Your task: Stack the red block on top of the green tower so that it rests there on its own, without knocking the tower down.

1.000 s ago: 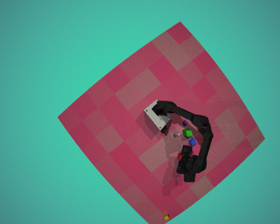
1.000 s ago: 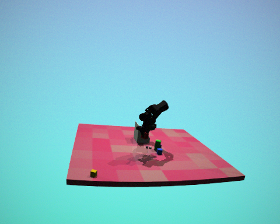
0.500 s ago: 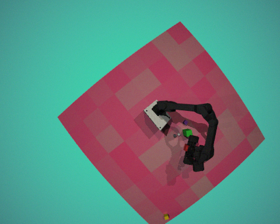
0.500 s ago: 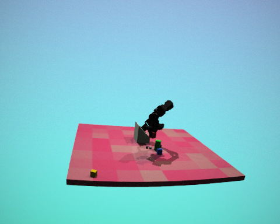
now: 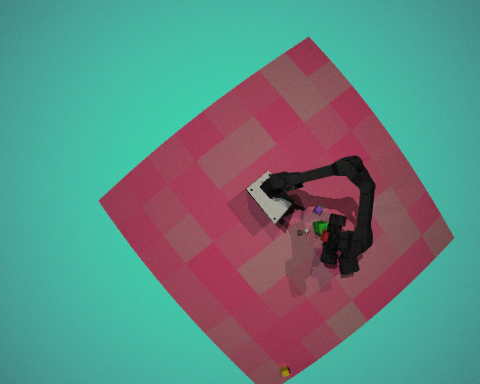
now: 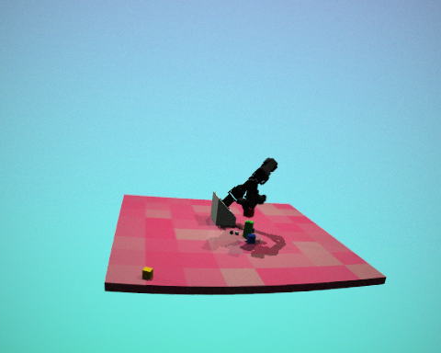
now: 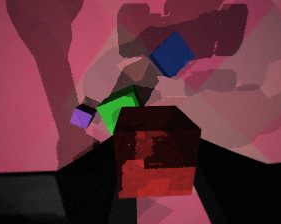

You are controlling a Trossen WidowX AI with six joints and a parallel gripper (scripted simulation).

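Right now the blue block is 110 mm below my gripper tip, 80 mm ahead of it and 10 mm to the left of it. From my gripper tip the other things lie so: yellow block (580 mm to the right, 450 mm ahead, 110 mm below); red block (10 mm above).
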